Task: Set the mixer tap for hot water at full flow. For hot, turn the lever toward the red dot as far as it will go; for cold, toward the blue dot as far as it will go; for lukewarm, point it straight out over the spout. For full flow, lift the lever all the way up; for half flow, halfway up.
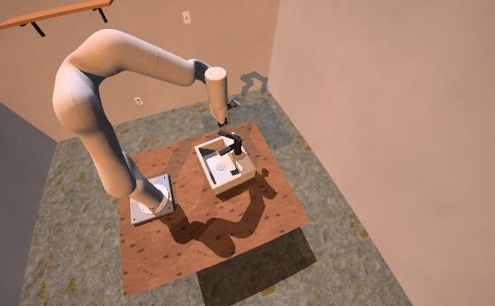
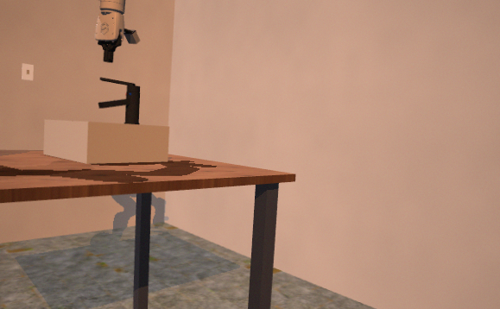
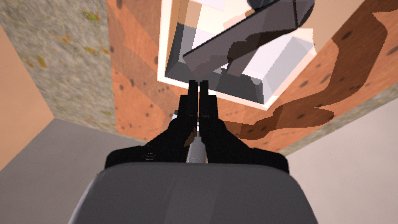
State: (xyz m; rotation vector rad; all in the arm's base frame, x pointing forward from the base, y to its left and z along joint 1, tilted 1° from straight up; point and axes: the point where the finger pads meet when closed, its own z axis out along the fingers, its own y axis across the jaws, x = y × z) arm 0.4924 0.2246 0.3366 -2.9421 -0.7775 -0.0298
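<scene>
My gripper is now 9 cm above the lever, 3 cm short of it and 2 cm to the left of it. From my hand the other things lie so: sink basin: 33 cm below, 8 cm to the right, 3 cm behind.
</scene>
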